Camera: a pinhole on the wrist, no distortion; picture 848 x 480 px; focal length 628.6 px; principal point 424.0 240.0 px. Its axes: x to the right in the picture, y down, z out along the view. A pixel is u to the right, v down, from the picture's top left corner.
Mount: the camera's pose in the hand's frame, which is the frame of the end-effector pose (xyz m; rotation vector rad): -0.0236 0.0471 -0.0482 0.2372 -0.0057 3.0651
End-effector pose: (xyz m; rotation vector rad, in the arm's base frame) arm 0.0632 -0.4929 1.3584 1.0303 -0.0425 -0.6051
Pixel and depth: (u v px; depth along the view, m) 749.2 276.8 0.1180
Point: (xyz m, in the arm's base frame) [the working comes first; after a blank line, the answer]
In the camera's frame: 0.0610 0.0069 0.1180

0.0033 -0.5061 1.4508
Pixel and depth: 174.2 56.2 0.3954
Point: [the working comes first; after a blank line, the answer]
In the camera's frame: -0.1571 -0.1156 0.3954

0.1990 -0.7878 1.5987
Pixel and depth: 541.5 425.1 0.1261
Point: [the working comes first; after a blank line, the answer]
In the camera's frame: 0.0236 0.0371 0.1261

0.0181 -0.5376 1.4166
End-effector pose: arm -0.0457 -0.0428 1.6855 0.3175 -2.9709 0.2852
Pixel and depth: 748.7 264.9 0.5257
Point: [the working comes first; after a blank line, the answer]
In the camera's frame: 0.2715 0.0208 0.5257

0.0900 -0.0669 1.1463
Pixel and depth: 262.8 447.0 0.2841
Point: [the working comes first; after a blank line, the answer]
In the camera's frame: -0.0729 0.0936 0.2841

-0.1428 -0.1557 1.4930
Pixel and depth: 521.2 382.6 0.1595
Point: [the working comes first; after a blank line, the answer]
In the camera's frame: 0.0247 0.0362 0.1595

-0.0366 -0.0499 1.5694
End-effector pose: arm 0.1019 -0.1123 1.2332 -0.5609 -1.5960 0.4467
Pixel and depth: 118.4 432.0 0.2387
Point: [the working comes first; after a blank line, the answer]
In the camera's frame: -0.1160 0.0729 0.2387

-0.0773 -0.0608 1.3351
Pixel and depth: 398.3 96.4 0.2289
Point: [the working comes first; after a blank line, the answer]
In the camera's frame: -0.0094 -0.0523 0.2289

-0.0659 -0.0131 1.1778
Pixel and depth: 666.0 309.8 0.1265
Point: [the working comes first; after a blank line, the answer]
In the camera's frame: 0.0487 0.0140 0.1265

0.0244 -0.1122 1.1613
